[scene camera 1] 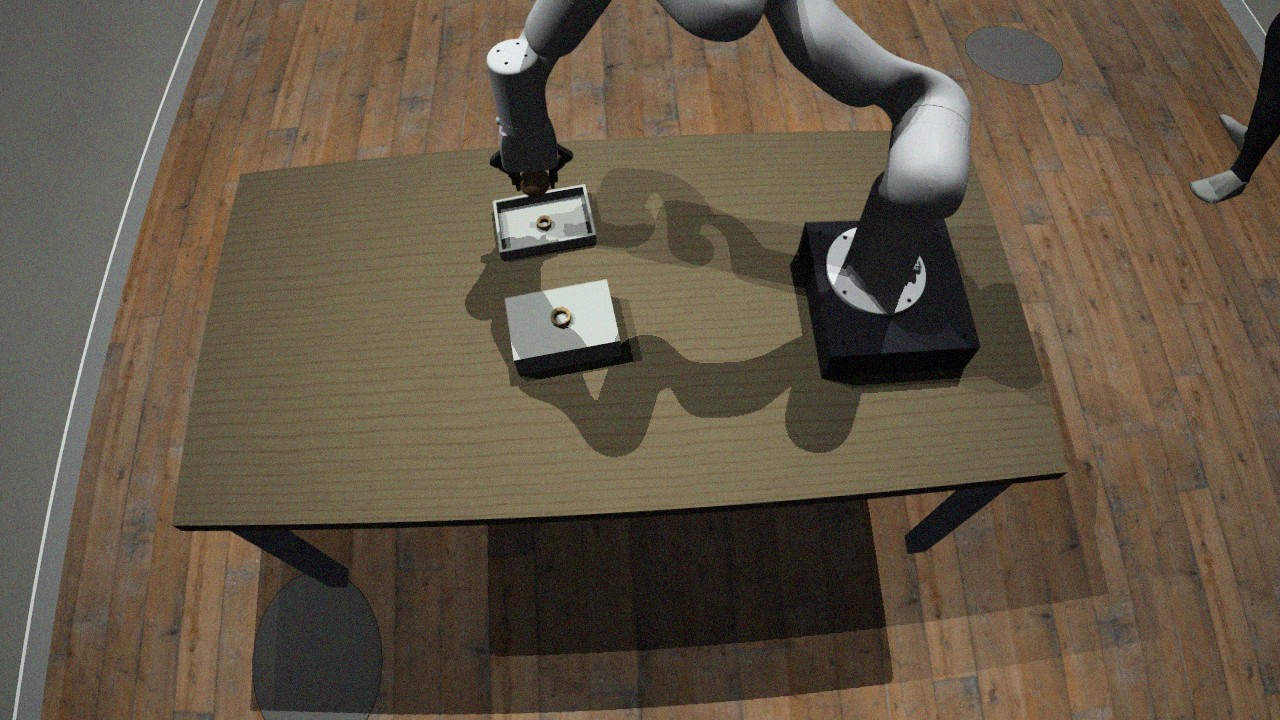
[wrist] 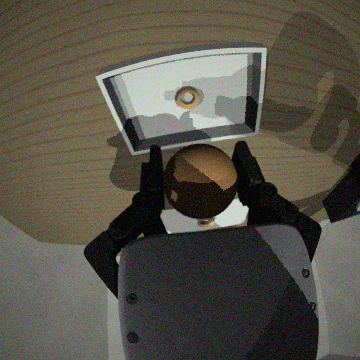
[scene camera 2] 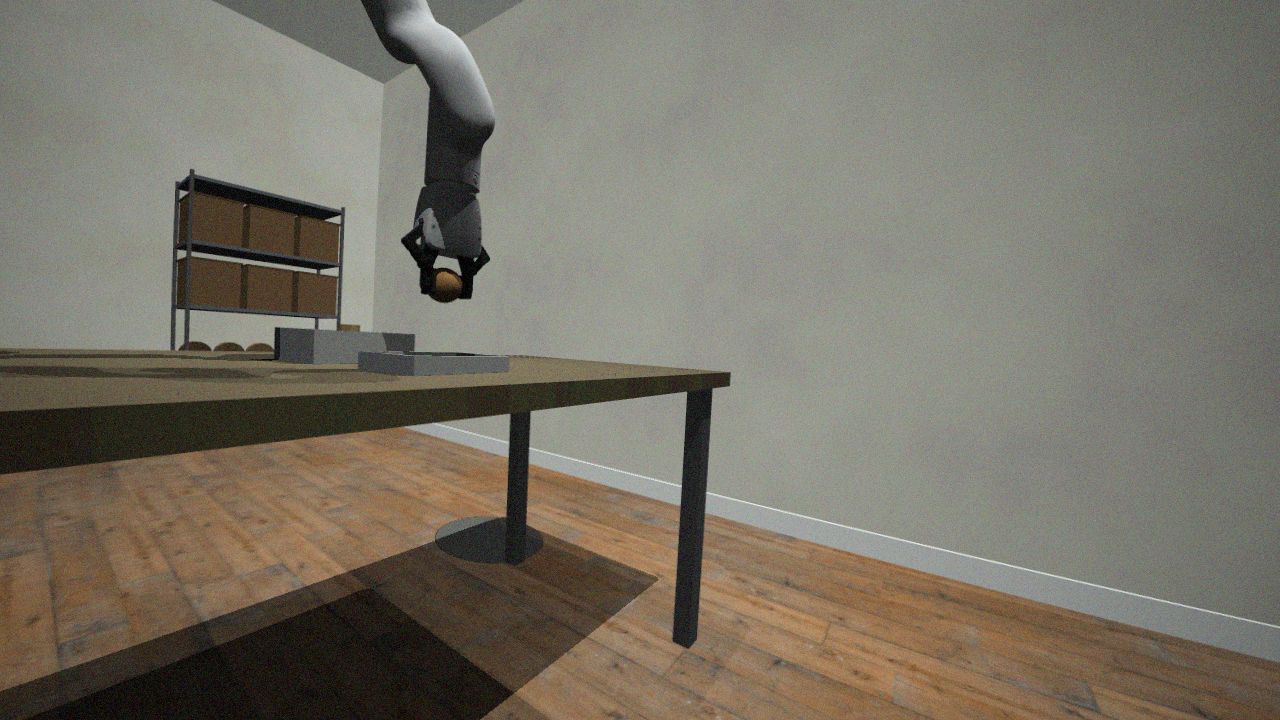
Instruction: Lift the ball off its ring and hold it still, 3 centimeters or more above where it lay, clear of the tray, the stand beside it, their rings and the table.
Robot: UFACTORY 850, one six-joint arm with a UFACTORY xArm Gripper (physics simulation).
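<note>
An orange-brown ball (scene camera 1: 534,184) (scene camera 2: 445,285) (wrist: 200,181) is held between the two black fingers of my gripper (scene camera 1: 536,183) (scene camera 2: 446,288) (wrist: 197,154), which is shut on it. In the scene camera 2 view the ball hangs in the air, well above the tray (scene camera 1: 590,217) (scene camera 2: 465,364) (wrist: 264,75) and the table (scene camera 1: 358,402) (scene camera 2: 617,376) (wrist: 45,125), touching neither. A ring (scene camera 1: 544,215) (wrist: 179,102) lies bare on the tray floor. The stand (scene camera 1: 581,344) (scene camera 2: 331,347) (wrist: 235,212) beside the tray carries another ring (scene camera 1: 553,321) (scene camera 2: 349,327), also bare.
The black robot base (scene camera 1: 904,349) sits at the right of the table in the scene camera 1 view. A shelf rack (scene camera 2: 341,259) with brown boxes stands by the far wall. The stand is taller than the tray.
</note>
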